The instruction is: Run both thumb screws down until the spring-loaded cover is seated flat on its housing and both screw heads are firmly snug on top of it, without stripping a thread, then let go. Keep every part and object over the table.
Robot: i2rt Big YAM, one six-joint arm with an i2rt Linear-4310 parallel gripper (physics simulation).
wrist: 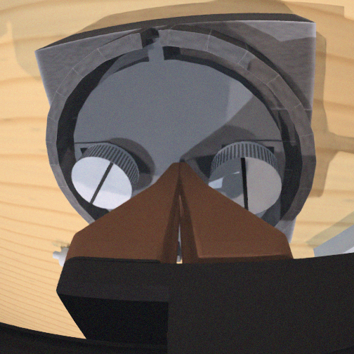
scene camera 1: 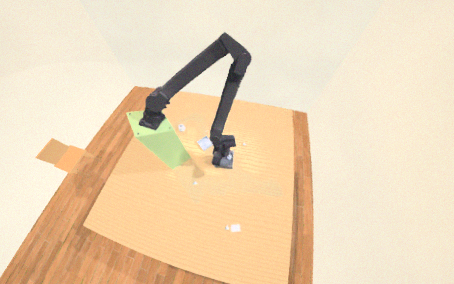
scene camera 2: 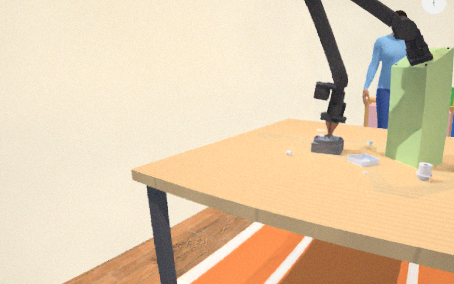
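Note:
The dark grey housing stands on the table, with a raised ring wall around the round grey cover. Two slotted thumb screws stand on the cover in the wrist view: the left screw has a diagonal slot, and the right screw has a nearly upright slot. Knurled sides show below both heads. Whether the cover is flat or the heads touch it cannot be told. My gripper points down over the cover, between the screws. Its brown fingers are shut together with nothing between them.
A green pedestal carries the arm. A shallow pale tray lies between it and the housing. A white spool-like part, a small white piece and a white square are on the table.

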